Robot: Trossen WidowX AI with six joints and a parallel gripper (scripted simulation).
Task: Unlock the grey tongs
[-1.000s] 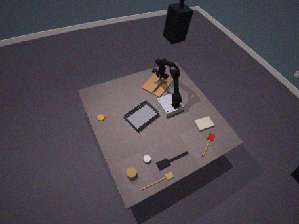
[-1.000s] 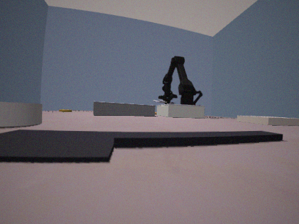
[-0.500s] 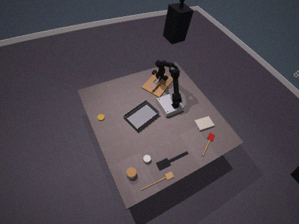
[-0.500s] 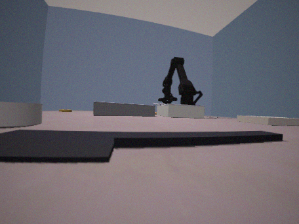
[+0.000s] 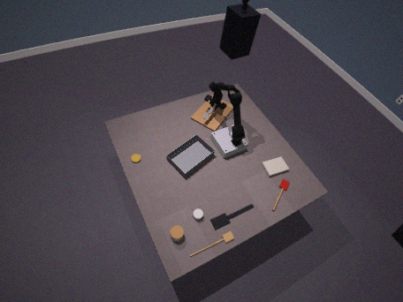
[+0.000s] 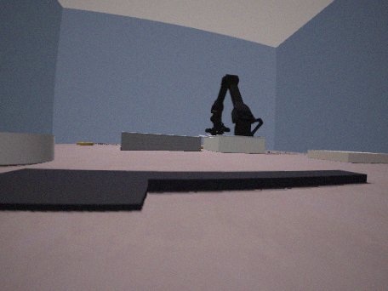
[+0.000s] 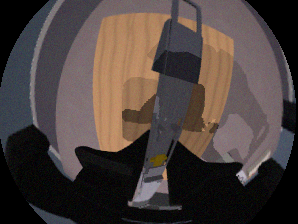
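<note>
Right now the yellow lock piece is 40 mm above my gripper tip. The rest, counted from my gripper tip: roasting tin (410 mm ahead, 310 mm to the left, 20 mm below); then wooden board (40 mm below); then red spatula (30 mm behind, 880 mm to the left, 40 mm below).
</note>
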